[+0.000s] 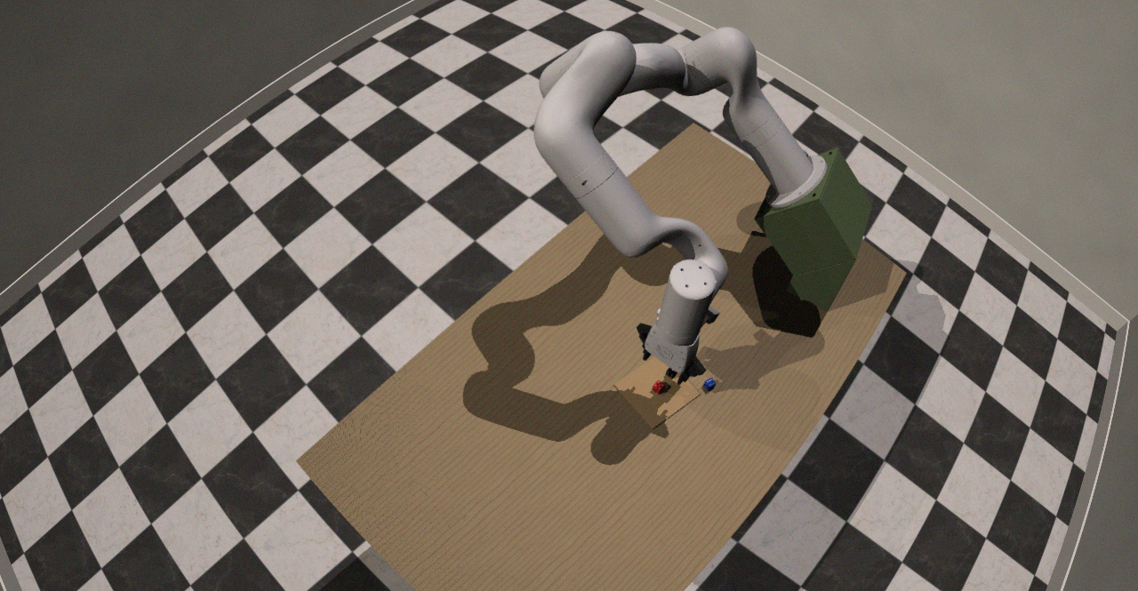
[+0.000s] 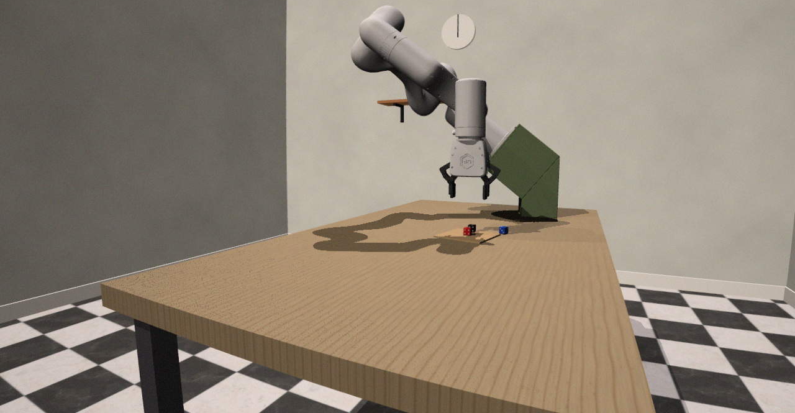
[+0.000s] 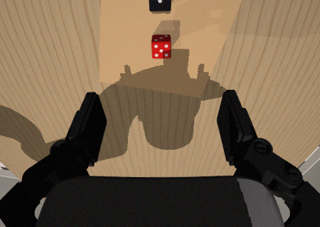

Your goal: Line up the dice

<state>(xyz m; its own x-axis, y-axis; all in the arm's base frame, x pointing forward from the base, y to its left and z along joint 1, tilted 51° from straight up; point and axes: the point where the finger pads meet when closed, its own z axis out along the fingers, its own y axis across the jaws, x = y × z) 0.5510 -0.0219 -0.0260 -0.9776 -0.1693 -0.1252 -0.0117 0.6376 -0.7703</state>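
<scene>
Right now the blue die is 8 cm behind my hand, 9 cm to the left of it and 11 cm below it. The rest, counted from my hand: tan mat: 11 cm below; then red die: 10 cm below; then black die: 5 cm behind, 10 cm below.
</scene>
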